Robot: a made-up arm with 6 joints.
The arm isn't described. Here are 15 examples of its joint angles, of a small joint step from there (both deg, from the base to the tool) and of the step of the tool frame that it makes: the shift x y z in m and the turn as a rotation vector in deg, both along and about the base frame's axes.
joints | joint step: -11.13 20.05 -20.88 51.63 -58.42 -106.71 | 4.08 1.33 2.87 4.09 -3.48 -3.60
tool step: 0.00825 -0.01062 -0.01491 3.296 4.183 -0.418
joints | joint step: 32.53 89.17 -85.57 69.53 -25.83 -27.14 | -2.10 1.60 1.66 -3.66 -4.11 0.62
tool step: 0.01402 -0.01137 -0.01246 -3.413 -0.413 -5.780
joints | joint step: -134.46 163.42 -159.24 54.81 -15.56 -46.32 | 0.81 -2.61 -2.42 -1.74 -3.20 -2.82
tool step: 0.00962 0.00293 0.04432 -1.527 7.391 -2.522
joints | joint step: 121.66 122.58 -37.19 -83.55 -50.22 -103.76 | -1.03 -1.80 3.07 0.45 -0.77 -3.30
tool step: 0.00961 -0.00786 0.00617 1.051 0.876 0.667
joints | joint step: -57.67 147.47 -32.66 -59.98 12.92 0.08 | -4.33 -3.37 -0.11 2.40 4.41 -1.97
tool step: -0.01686 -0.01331 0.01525 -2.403 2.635 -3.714
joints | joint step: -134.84 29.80 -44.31 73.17 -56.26 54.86 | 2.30 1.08 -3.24 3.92 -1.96 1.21
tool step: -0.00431 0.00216 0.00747 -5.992 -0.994 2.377
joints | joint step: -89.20 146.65 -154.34 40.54 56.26 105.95 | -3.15 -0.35 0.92 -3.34 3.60 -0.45
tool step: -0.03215 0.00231 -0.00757 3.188 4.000 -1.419
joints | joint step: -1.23 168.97 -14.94 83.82 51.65 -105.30 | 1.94 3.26 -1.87 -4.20 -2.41 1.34
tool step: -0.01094 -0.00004 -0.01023 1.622 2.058 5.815
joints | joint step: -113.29 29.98 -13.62 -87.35 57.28 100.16 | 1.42 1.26 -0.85 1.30 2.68 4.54
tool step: -0.00306 -0.00083 0.00260 -4.207 -1.508 -2.154
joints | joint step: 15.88 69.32 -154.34 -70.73 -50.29 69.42 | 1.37 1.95 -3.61 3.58 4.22 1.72
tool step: 0.00141 -0.00909 0.00643 2.966 1.983 6.145
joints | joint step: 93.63 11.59 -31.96 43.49 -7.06 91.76 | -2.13 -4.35 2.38 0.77 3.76 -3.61
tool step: -0.00601 -0.01048 -0.01889 -0.805 -3.624 -1.260
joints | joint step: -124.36 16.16 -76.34 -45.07 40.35 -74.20 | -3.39 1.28 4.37 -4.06 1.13 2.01
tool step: -0.00853 -0.01896 -0.00846 4.206 -3.493 -6.439
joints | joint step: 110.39 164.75 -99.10 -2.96 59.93 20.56 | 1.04 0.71 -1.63 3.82 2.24 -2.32
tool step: -0.01243 -0.00358 -0.00102 -2.362 2.380 -0.311
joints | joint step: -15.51 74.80 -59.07 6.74 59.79 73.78 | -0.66 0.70 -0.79 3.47 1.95 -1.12
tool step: 0.00204 0.00288 0.00055 3.449 0.783 0.031
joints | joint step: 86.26 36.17 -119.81 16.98 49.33 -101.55 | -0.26 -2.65 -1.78 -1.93 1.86 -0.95
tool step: -0.00080 -0.02792 -0.00950 2.757 -1.367 -2.815
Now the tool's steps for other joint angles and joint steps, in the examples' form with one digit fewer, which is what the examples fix.
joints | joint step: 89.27 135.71 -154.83 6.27 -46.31 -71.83 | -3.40 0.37 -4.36 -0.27 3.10 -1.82
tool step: 0.0267 -0.0091 0.0109 0.73 -1.02 -4.93
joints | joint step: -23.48 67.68 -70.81 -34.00 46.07 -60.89 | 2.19 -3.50 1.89 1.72 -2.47 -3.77
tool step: -0.0097 0.0154 0.0040 -2.23 -1.49 5.57
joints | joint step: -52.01 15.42 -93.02 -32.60 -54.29 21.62 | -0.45 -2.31 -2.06 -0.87 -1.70 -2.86
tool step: -0.0119 0.0233 -0.0195 -5.10 -4.97 -3.04
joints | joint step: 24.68 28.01 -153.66 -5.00 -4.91 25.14 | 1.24 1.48 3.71 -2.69 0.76 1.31
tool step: 0.0278 0.0022 0.0264 -1.79 5.74 0.14
